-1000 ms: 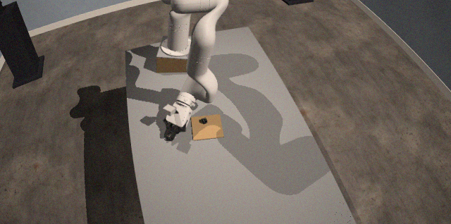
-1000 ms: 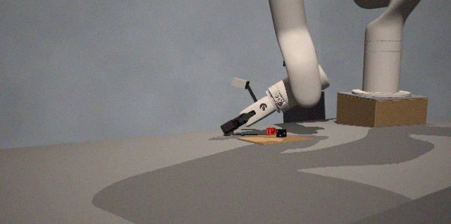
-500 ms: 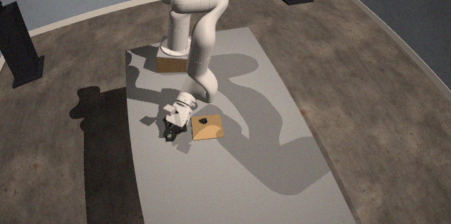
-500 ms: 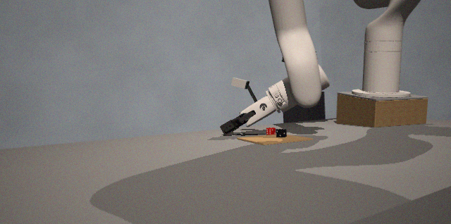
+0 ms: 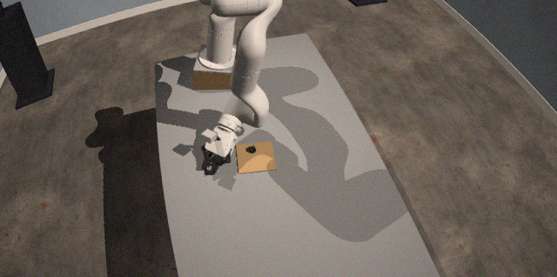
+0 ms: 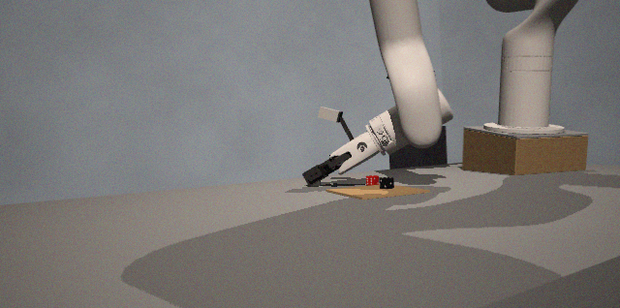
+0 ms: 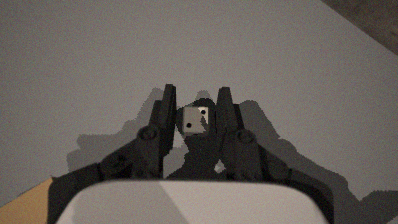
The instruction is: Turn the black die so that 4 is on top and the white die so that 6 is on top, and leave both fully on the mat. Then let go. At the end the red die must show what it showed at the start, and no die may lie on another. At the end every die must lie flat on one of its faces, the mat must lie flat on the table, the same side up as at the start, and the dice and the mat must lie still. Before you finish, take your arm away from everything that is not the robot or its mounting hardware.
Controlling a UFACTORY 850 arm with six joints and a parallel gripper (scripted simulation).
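Now: the white die 1 cm below my hand. From my hand the other things lie so: tan mat: 1 cm ahead, 18 cm to the left, 2 cm below; then red die: 7 cm behind, 10 cm to the left, 1 cm below; then black die: 2 cm behind, 18 cm to the left, 1 cm below.
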